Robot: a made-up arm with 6 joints.
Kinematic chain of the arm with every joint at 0, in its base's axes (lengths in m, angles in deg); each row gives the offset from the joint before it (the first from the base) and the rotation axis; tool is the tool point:
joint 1: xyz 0 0 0.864 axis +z
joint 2: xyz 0.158 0 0 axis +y
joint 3: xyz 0 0 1.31 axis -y
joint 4: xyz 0 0 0.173 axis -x
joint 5: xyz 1.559 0 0 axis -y
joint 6: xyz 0.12 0 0 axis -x
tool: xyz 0 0 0
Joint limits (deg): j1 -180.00..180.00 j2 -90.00..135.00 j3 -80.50..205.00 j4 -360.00..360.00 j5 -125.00..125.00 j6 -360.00..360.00
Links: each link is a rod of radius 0.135 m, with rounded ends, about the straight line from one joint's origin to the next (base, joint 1, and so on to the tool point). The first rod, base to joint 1, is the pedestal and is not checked.
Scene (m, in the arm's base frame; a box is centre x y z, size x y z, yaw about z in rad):
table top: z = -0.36
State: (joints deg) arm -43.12 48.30 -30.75 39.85 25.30 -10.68
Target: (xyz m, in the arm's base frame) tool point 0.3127 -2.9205 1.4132
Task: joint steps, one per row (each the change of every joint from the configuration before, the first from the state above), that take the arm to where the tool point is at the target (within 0.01 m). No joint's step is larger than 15 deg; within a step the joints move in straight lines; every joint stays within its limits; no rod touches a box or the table.
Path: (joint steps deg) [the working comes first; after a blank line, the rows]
Joints at the target: -84.44 57.40 44.90 37.54 22.88 -10.68
Straight joint move there: clear.

1: -6.89 1.52 12.61 -0.38 -0.40 0.00
2: -6.88 1.51 12.61 -0.39 -0.41 0.00
3: -6.89 1.52 12.60 -0.38 -0.40 0.00
4: -6.89 1.52 12.61 -0.39 -0.41 0.00
5: -6.89 1.52 12.61 -0.38 -0.40 0.00
6: -6.88 1.51 12.61 -0.39 -0.40 0.00

